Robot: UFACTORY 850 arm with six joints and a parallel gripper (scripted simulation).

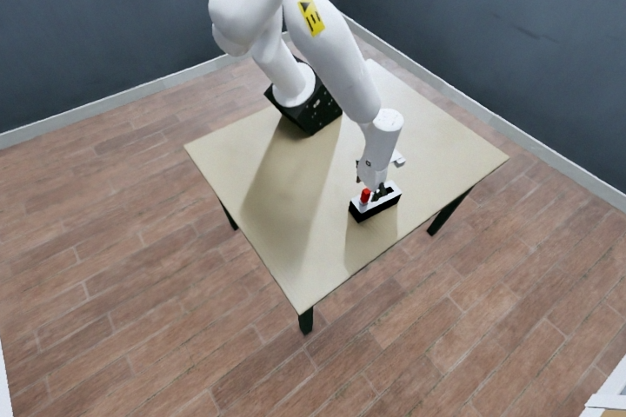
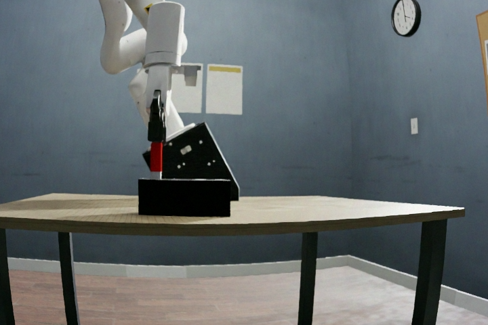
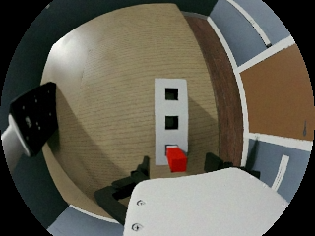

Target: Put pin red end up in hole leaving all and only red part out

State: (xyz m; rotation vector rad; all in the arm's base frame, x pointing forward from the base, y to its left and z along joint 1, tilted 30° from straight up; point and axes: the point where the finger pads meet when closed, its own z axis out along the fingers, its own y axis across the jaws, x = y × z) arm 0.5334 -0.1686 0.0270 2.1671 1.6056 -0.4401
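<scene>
My gripper is now 40 mm above the pin. The rest, counted from my hand: black block: 120 mm below, 60 mm to the left, 20 mm ahead.
</scene>
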